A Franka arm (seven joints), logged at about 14 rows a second.
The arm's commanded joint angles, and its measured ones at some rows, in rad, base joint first. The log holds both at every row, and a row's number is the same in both.
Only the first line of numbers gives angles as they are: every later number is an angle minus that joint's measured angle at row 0.
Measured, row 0:
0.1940 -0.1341 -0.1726 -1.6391 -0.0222 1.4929 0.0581
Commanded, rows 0 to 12:
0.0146 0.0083 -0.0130 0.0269 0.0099 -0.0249 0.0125
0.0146 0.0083 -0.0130 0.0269 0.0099 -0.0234 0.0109
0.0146 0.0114 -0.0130 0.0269 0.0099 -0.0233 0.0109
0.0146 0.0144 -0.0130 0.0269 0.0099 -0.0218 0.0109
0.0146 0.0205 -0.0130 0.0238 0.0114 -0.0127 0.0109
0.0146 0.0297 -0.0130 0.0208 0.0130 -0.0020 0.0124
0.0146 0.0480 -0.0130 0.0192 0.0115 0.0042 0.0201
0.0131 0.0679 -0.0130 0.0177 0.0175 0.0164 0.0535
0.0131 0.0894 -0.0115 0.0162 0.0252 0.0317 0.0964
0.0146 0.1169 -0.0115 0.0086 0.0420 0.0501 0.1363
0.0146 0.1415 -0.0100 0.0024 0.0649 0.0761 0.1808
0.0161 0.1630 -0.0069 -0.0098 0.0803 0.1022 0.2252
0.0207 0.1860 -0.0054 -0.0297 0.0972 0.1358 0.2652
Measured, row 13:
0.0048 0.1475 0.0002 -0.0079 0.0630 0.0871 0.1798
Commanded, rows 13 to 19:
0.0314 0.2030 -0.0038 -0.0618 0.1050 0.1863 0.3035
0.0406 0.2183 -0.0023 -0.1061 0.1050 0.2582 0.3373
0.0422 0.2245 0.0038 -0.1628 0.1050 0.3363 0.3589
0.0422 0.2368 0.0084 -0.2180 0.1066 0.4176 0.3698
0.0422 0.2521 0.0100 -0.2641 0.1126 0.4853 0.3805
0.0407 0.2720 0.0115 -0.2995 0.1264 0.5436 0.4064
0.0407 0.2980 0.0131 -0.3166 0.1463 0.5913 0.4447
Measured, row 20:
0.0393 0.2894 0.0133 -0.2473 0.1120 0.5000 0.3820
